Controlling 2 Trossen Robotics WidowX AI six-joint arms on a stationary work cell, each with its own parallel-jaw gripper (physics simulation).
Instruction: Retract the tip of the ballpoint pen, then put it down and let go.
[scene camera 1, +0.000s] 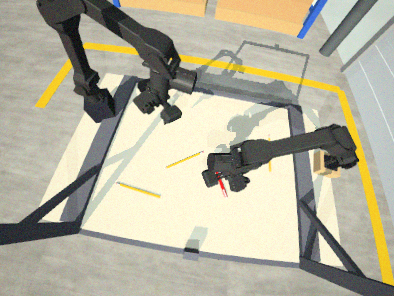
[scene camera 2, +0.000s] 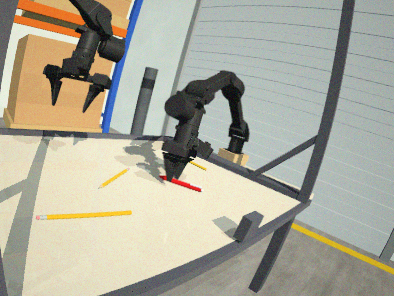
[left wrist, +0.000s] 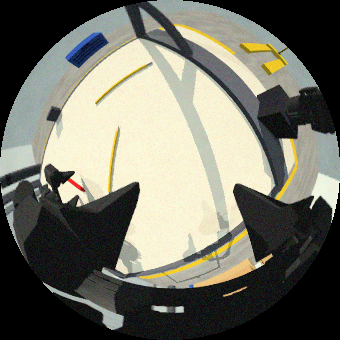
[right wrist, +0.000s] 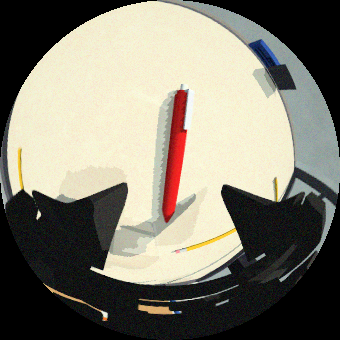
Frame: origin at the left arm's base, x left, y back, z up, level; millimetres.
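Where they show: left gripper, fingertip midpoint: (scene camera 1: 158, 115) (scene camera 2: 67, 109) (left wrist: 189, 187); right gripper, fingertip midpoint: (scene camera 1: 218, 178) (scene camera 2: 172, 180) (left wrist: 75, 183) (right wrist: 176, 188); left arm's base at its link origin: (scene camera 1: 95, 98) (left wrist: 290, 110); right arm's base at its link origin: (scene camera 1: 330, 163) (scene camera 2: 234, 151).
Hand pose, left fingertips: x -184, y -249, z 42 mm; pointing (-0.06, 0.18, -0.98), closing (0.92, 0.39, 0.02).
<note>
Things, the pixels of their top centre, and the offset from my left fingertips.
- red ballpoint pen at its top centre: (right wrist: 178, 168) (scene camera 2: 180, 180) (left wrist: 70, 182) (scene camera 1: 221, 182) dx -281, dy -186, dz -132 mm
- dark block at its top centre: (scene camera 2: 253, 214) (scene camera 1: 191, 255) (left wrist: 48, 112) dx -491, dy +0, dz -91 mm
A red ballpoint pen (scene camera 1: 223, 188) (scene camera 2: 186, 185) (left wrist: 76, 184) (right wrist: 176, 150) with a white clip and a white end button lies flat on the cream table top. In the right wrist view its button end points up and its pointed end down; whether a writing tip sticks out is too small to tell. My right gripper (scene camera 1: 224, 181) (scene camera 2: 171, 178) (right wrist: 176, 188) is open and empty, low over the pointed end, with a finger on either side of the pen's line. My left gripper (scene camera 1: 158, 108) (scene camera 2: 70, 107) (left wrist: 189, 187) is open and empty, high above the table, far from the pen.
Yellow pencils lie apart on the table: one (scene camera 1: 185, 159) (scene camera 2: 114, 178) left of the pen, one (scene camera 1: 139, 190) (scene camera 2: 85, 215) farther left, one (scene camera 1: 270, 160) (scene camera 2: 198, 165) near the right arm. A dark block (scene camera 1: 191, 251) (scene camera 2: 247, 226) stands at the table edge.
</note>
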